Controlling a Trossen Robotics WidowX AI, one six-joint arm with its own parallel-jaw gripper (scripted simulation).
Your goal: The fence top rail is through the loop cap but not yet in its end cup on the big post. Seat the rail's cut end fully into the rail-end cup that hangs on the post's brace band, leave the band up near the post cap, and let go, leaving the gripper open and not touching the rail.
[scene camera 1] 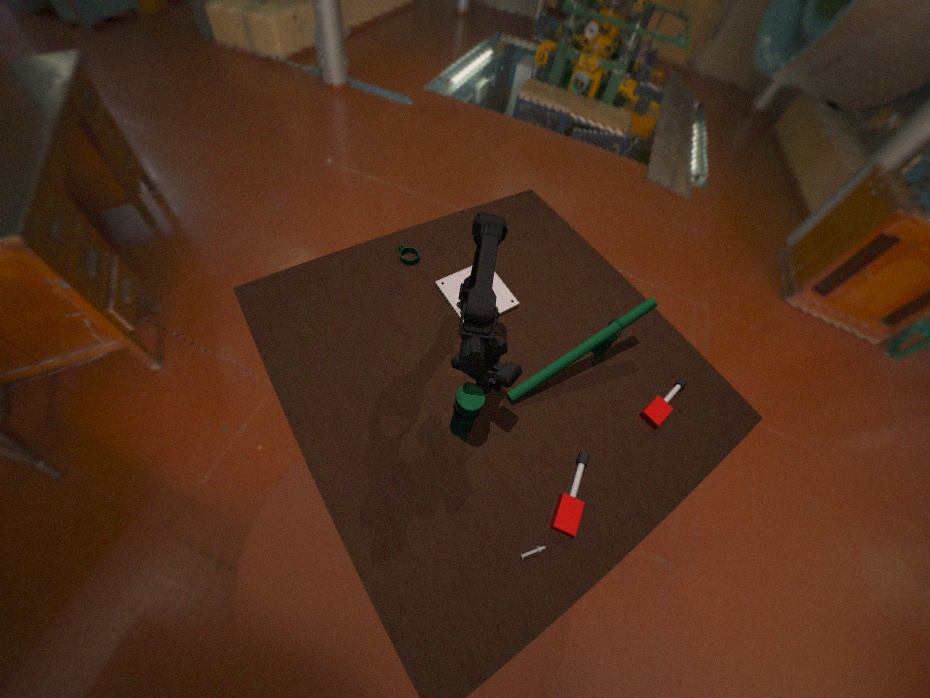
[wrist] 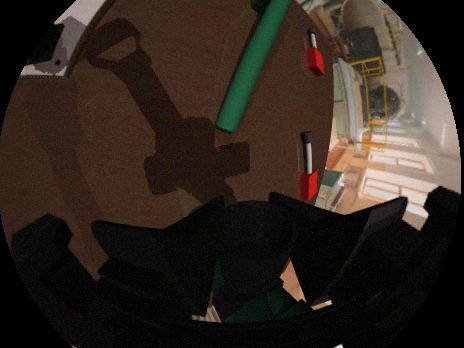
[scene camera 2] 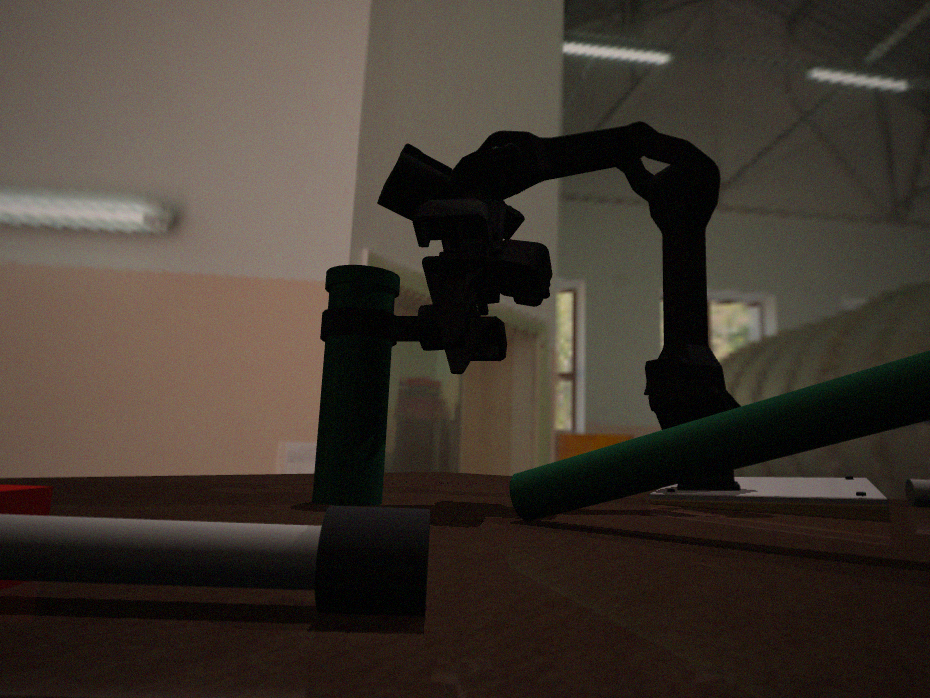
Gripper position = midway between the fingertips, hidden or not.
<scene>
In view: the gripper [scene camera 2: 453, 358], a green top rail [scene camera 1: 598, 338] and a big green post [wrist: 276, 303].
The gripper shows as well in scene camera 1 [scene camera 1: 492, 388] and in the wrist view [wrist: 246, 199].
</scene>
